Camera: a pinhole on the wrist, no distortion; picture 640 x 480 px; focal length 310.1 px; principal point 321.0 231.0 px. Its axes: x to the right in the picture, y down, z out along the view. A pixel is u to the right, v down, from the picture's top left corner.
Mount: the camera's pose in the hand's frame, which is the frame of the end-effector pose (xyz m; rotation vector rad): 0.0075 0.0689 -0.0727 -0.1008 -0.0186 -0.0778
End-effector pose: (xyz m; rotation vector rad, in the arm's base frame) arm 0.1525 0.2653 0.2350 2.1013 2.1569 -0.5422
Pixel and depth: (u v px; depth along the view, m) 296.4 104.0 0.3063
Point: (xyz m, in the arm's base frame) 0.0868 0.1613 0.0209
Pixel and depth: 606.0 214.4 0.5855
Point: 0.0807 0.6120 -0.4263
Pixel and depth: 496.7 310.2 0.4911
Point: 0.2783 0.4129 -0.2768
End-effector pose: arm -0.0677 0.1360 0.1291 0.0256 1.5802 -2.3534
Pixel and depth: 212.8 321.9 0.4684
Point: 0.2035 -0.2601 0.0656
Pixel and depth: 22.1 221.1 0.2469
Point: 0.2083 0.0036 0.1440
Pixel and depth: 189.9 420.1 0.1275
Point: 0.0217 0.0487 0.0076
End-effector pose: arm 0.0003 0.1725 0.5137 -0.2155 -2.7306 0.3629
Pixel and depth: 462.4 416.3 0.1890
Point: -0.1124 0.3534 0.3991
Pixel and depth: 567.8 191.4 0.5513
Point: -0.5829 0.1687 0.2154
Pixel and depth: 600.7 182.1 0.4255
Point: -0.4863 0.1814 0.3122
